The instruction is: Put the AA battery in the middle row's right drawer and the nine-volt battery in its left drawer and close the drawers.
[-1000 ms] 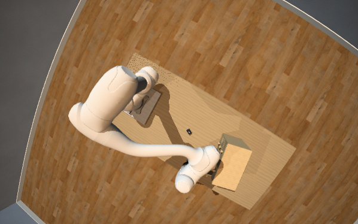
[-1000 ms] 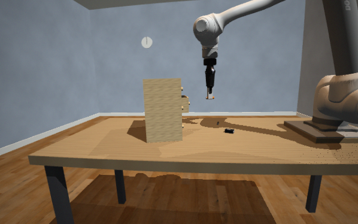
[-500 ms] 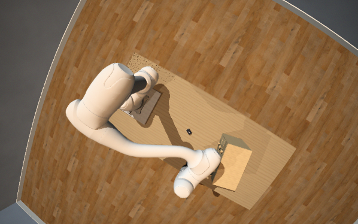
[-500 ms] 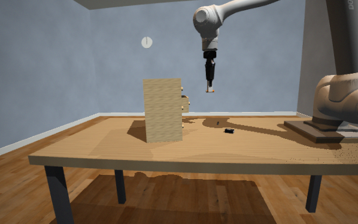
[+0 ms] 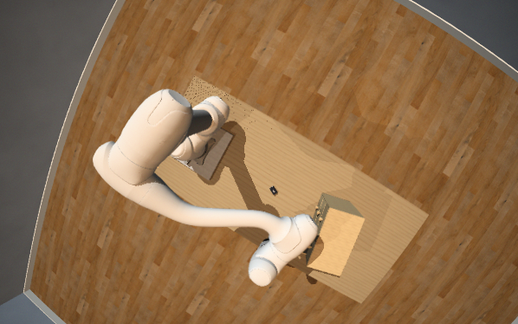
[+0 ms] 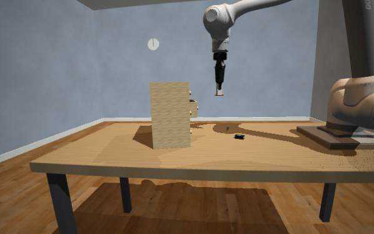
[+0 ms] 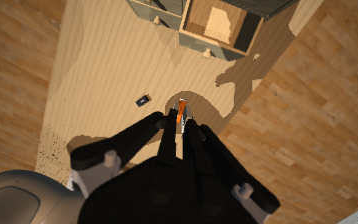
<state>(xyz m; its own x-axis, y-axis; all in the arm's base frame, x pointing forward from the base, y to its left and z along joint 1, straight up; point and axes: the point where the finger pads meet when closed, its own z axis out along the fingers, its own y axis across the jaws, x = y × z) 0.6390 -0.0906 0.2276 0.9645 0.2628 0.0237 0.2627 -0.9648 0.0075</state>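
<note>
Right now my hand is 3 cm above the orange AA battery. Round my hand: black AA battery (6 cm behind, 7 cm to the right, 25 cm below); black nine-volt battery (12 cm behind, 12 cm to the left, 25 cm below).
</note>
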